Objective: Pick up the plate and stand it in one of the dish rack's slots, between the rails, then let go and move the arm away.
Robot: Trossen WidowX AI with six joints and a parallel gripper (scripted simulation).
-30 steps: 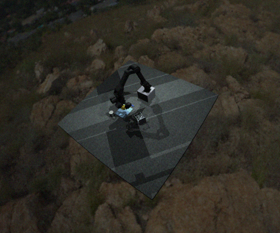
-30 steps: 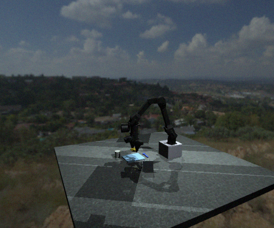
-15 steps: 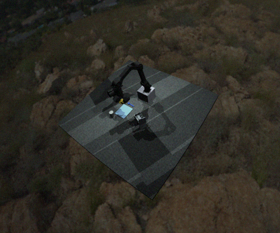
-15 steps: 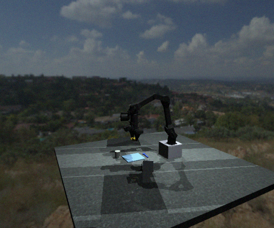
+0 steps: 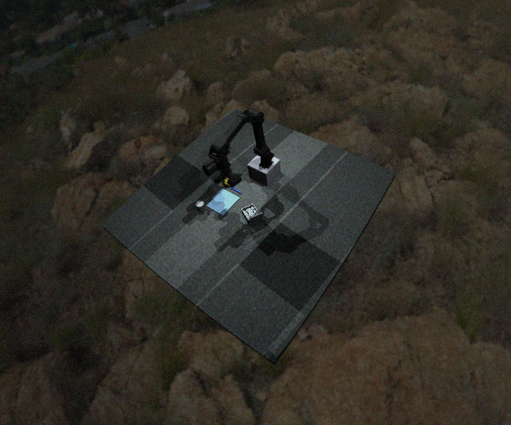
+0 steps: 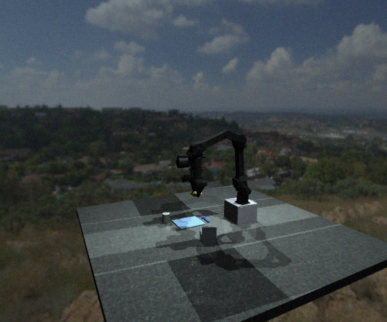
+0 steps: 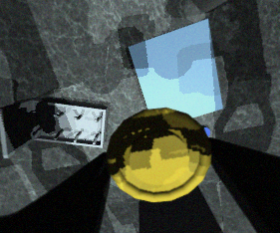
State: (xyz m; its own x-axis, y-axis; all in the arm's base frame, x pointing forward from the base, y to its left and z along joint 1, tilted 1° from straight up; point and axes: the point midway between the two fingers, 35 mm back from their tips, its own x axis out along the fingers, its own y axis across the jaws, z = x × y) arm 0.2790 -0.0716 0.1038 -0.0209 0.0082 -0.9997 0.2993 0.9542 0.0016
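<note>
My gripper tip is now 2 cm short of the dish rack, 14 cm to the right of it and 16 cm above it. Also, from my gripper tip: blue spoon: 10 cm behind, 5 cm to the right, 18 cm below; yellow plate: 1 cm above; white cup: 10 cm ahead, 16 cm to the right, 16 cm below.
</note>
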